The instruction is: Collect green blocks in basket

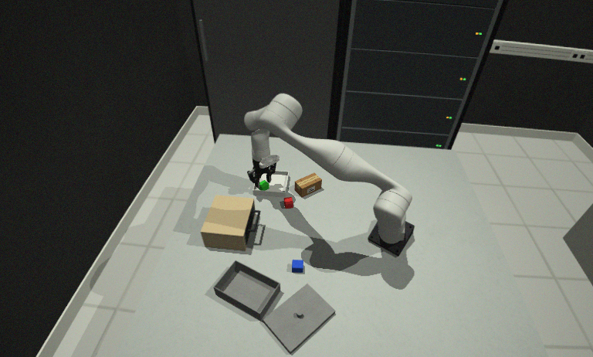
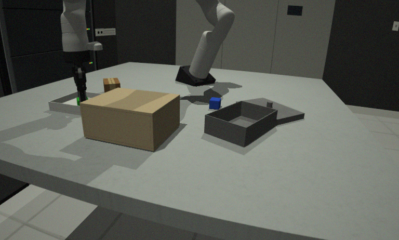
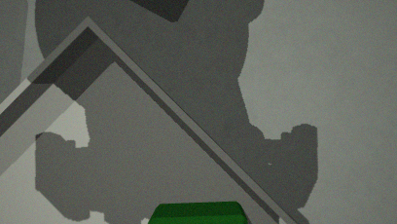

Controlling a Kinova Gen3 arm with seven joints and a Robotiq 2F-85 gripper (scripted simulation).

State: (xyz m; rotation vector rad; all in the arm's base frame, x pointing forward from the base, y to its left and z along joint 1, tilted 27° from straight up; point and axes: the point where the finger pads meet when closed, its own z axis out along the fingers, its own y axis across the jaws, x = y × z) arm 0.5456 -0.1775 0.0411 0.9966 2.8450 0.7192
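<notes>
Now: the basket 4 cm to the right of my hand, 4 cm below it and 3 cm behind it. Round my hand: cabinet drawer (25 cm to the left, 3 cm ahead, 1 cm below); then red block (13 cm behind, 6 cm to the left, 3 cm below); then small cardboard box (19 cm behind, 6 cm to the right, 1 cm below).
</notes>
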